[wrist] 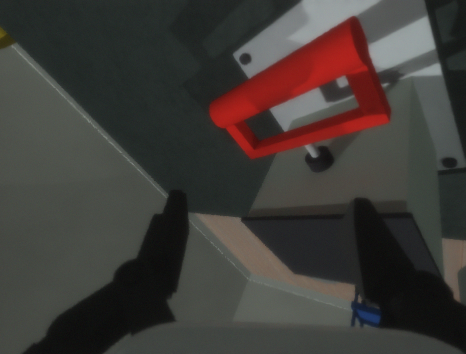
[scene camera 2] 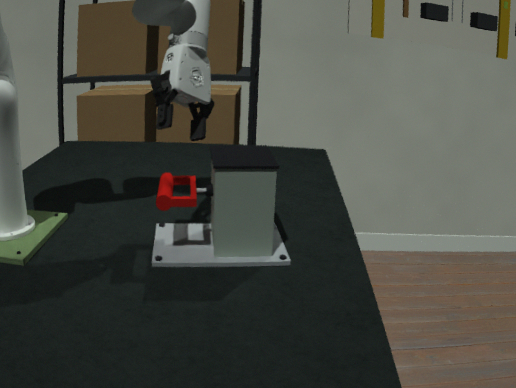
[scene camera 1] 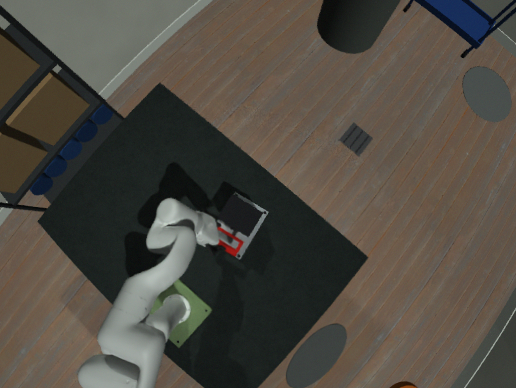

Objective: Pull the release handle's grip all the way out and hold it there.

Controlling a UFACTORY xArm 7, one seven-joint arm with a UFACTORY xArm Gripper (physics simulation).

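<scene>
The red release handle [scene camera 1: 239, 248] [scene camera 2: 164, 191] [wrist: 290, 75] is a frame with a thick round grip bar at its outer end. A short pale rod [scene camera 2: 201, 190] [wrist: 311, 150] joins it to a dark collar on the side of a grey-green housing [scene camera 2: 244, 210] [wrist: 345, 185] with a black top [scene camera 1: 242, 214]. The housing stands on a light grey base plate [scene camera 2: 185, 255] [wrist: 270, 50]. My gripper [scene camera 2: 181, 131] [wrist: 265, 213] is open and empty, above the level of the handle and apart from it. In scene camera 1 the arm hides the fingers.
The unit stands on a dark table [scene camera 1: 300, 270] [scene camera 2: 310, 325]. The arm's green mounting plate [scene camera 1: 197, 310] [scene camera 2: 47, 232] is on the same table. A shelf rack [scene camera 2: 254, 100] with brown boxes [scene camera 2: 115, 112] stands behind. A dark round bin [scene camera 1: 355, 30] stands on the floor.
</scene>
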